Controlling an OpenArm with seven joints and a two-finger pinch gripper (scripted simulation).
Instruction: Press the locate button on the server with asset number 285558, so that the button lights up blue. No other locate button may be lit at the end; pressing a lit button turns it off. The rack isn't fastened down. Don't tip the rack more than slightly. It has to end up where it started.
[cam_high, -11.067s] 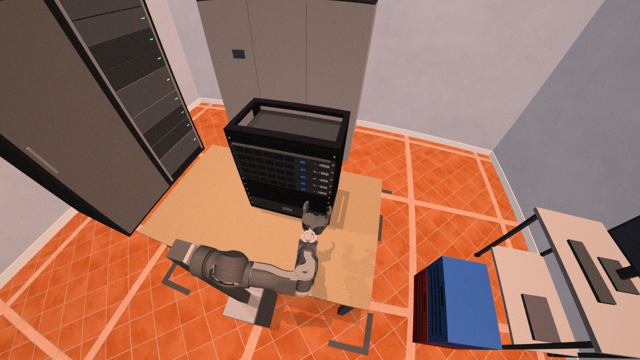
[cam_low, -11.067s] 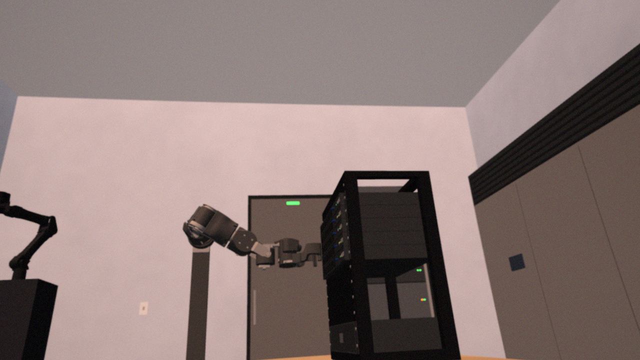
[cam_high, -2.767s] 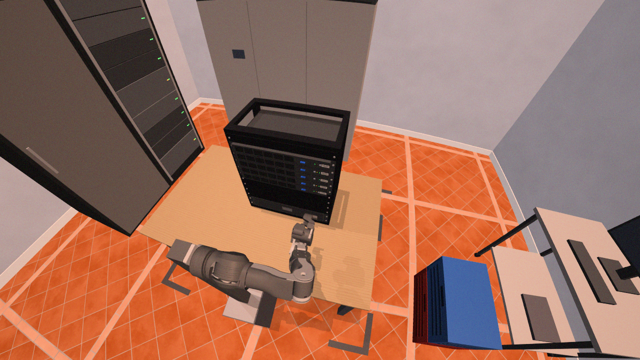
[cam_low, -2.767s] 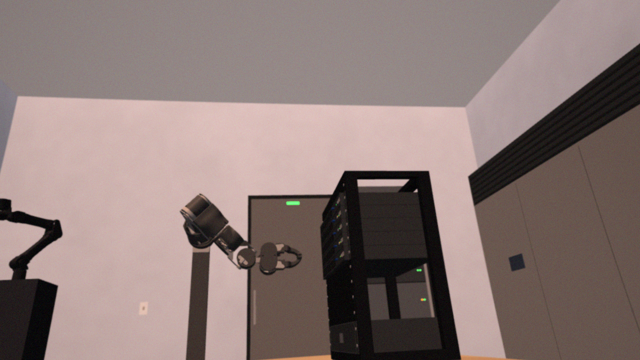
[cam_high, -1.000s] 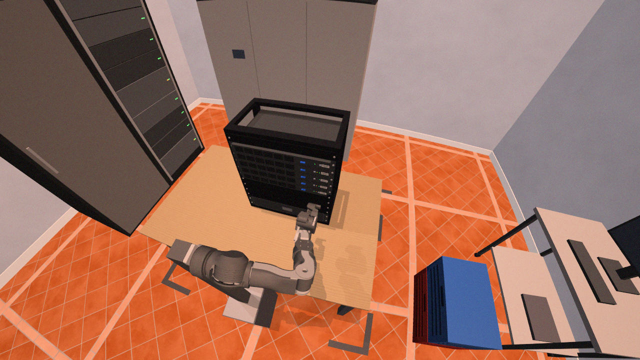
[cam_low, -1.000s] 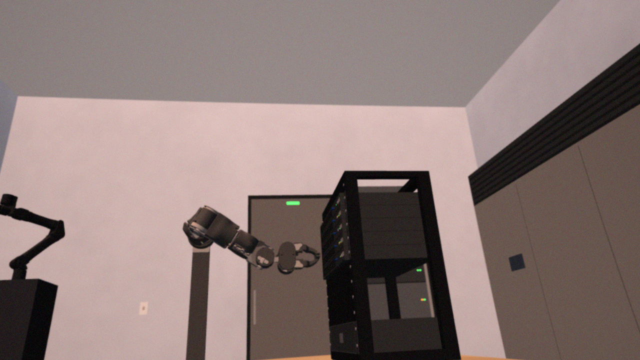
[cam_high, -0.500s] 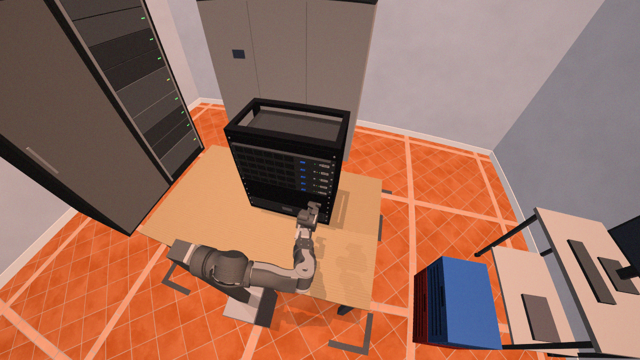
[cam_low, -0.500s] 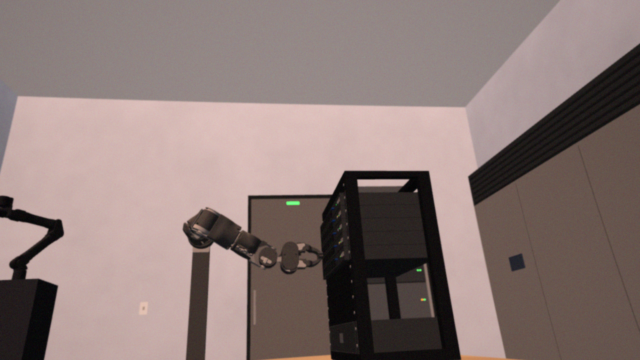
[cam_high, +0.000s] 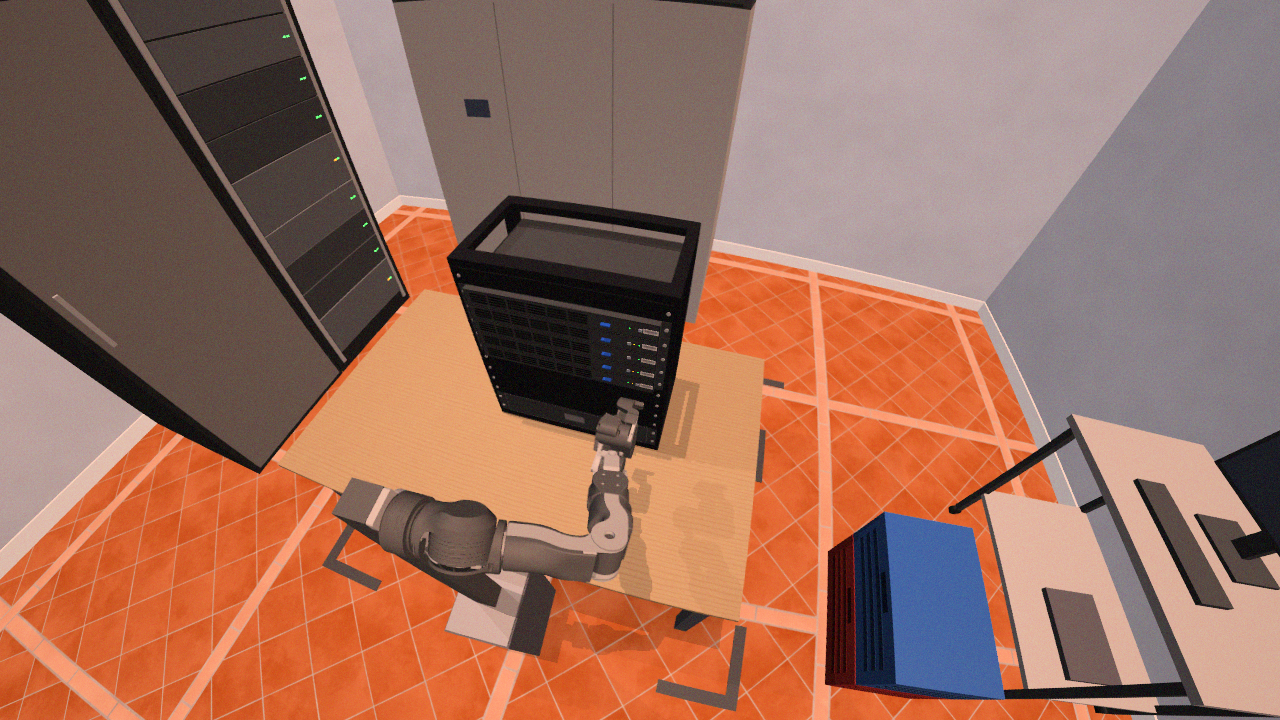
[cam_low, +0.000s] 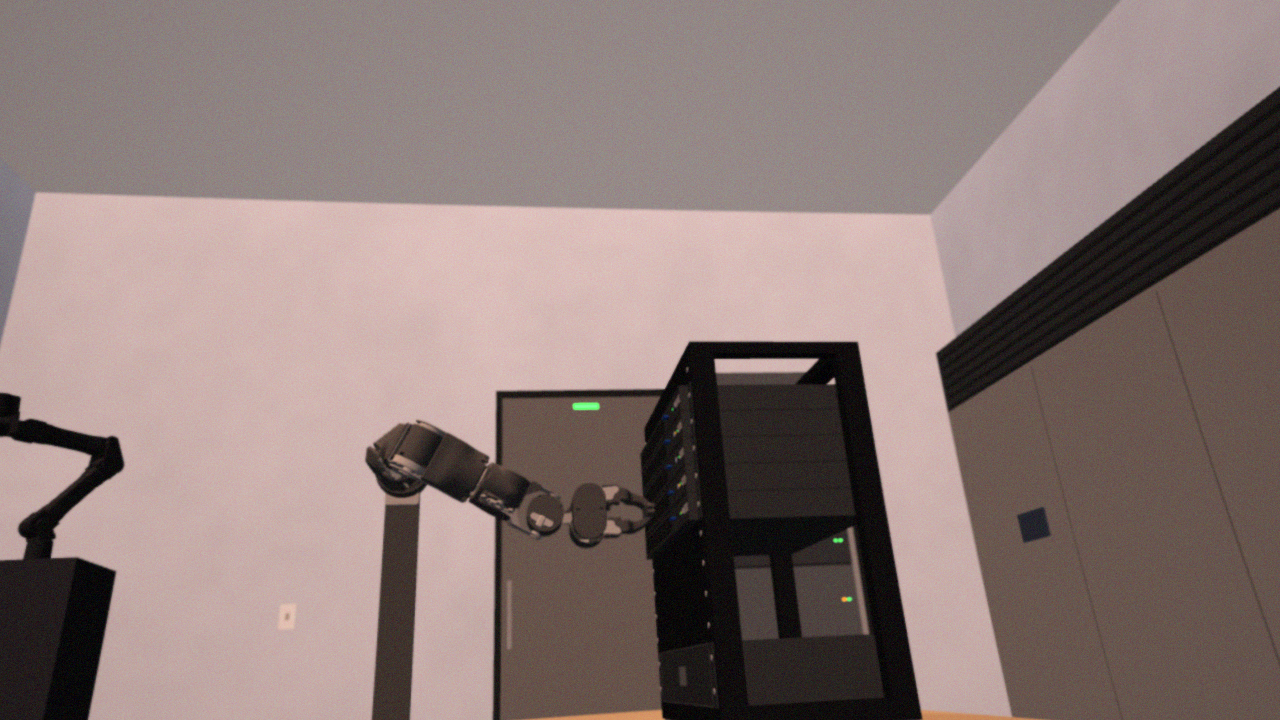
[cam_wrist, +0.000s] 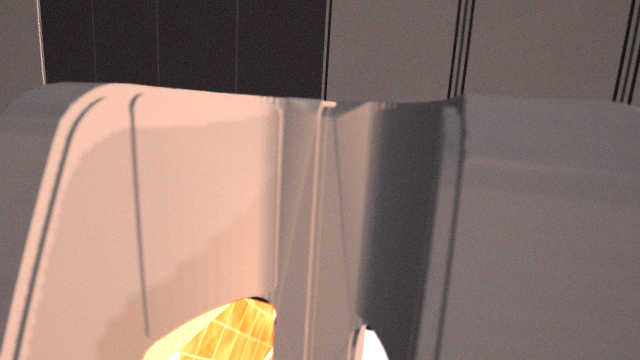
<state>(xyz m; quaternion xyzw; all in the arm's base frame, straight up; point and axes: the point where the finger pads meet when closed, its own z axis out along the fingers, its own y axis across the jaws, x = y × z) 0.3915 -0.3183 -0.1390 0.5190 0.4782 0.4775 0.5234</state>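
Right now the locate button is 60 mm ahead of my hand.
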